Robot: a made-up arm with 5 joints.
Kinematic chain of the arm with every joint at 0, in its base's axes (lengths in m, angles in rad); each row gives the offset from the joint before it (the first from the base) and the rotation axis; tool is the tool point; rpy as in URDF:
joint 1: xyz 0 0 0.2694 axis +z
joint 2: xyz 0 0 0 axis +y
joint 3: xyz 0.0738 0 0.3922 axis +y
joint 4: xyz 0.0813 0 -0.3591 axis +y
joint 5: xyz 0.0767 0 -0.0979 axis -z
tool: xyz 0 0 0 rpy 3.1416 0 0
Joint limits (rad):
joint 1: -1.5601..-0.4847
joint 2: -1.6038..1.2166
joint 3: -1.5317..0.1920
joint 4: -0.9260..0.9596
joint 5: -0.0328..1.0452
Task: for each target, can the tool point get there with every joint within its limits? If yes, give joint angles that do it. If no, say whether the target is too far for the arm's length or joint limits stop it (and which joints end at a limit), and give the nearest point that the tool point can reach.
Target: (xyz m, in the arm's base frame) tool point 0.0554 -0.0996 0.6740
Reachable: yes | joints -1.0637 -1.1975 -0.5885 0.5796 0.9507
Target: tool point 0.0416 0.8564 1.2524
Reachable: no: too far | nearest point -0.0053 0.4975 0.8408 | short by 0.548 m
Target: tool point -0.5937 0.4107 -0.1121
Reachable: no: joint limits stop it (at a limit: joint 2, joint 3) | nearest point -0.0520 0.0360 0.1517 | short by 0.710 m
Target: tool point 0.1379 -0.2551 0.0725
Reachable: yes | joints -1.0753 0.5666 -0.4533 0.7369 0.2238
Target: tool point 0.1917 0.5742 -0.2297
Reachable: no: joint limits stop it (at a limit: joint 1, joint 2) | nearest point 0.0624 -0.0329 -0.0357 | short by 0.650 m
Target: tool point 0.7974 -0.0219 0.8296
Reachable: no: too far | nearest point 0.5279 -0.2780 0.7363 | short by 0.383 m
